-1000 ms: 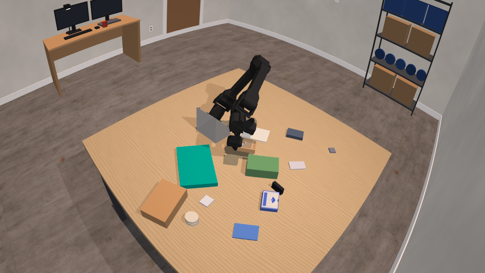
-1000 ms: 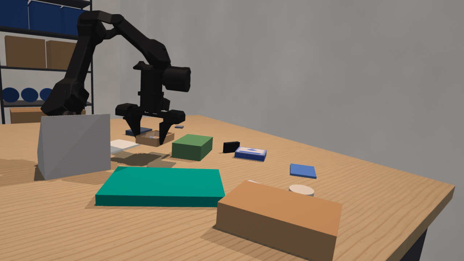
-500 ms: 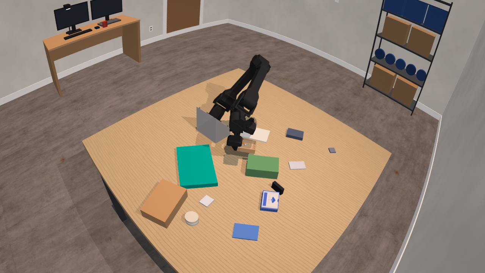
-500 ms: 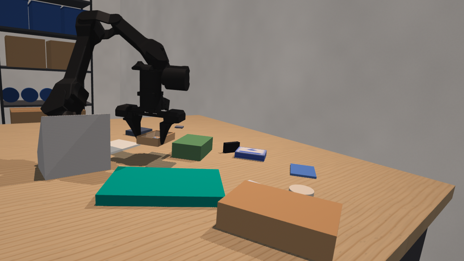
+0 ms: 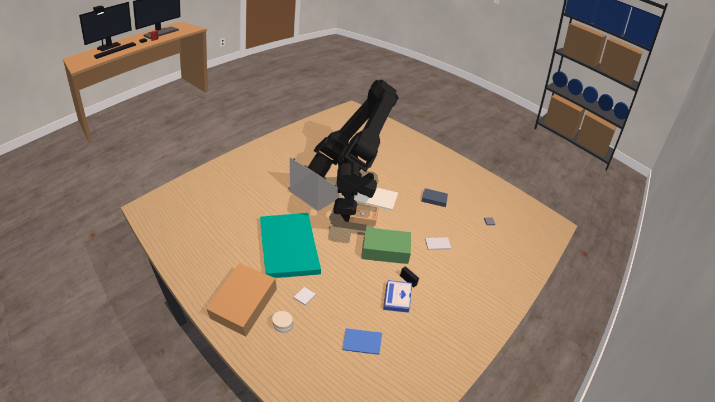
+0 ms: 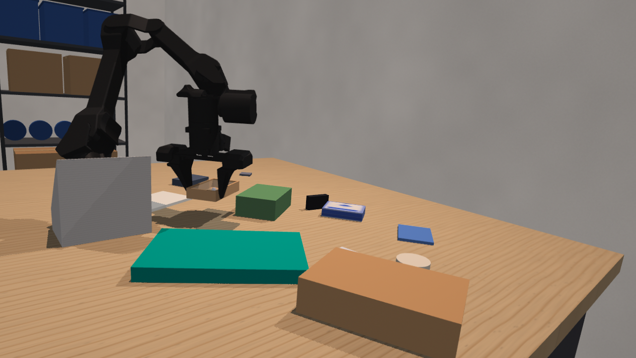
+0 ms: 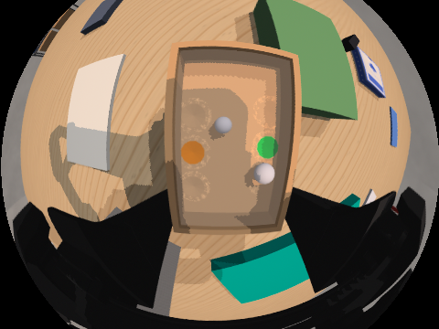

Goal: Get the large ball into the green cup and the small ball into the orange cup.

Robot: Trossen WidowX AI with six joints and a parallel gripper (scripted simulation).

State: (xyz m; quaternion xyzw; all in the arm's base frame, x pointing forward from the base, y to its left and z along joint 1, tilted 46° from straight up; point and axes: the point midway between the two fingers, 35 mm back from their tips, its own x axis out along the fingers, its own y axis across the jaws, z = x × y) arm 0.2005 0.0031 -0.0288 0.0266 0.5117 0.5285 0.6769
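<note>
The wooden puzzle lies 3 cm below my hand, 3 cm ahead of it and 2 cm to the left of it. Round my hand: teal slab (20 cm to the right, 8 cm below, 3 cm behind); green box (16 cm ahead, 6 cm below, 3 cm to the left); cream slab (18 cm to the left, 8 cm below, 6 cm behind).
</note>
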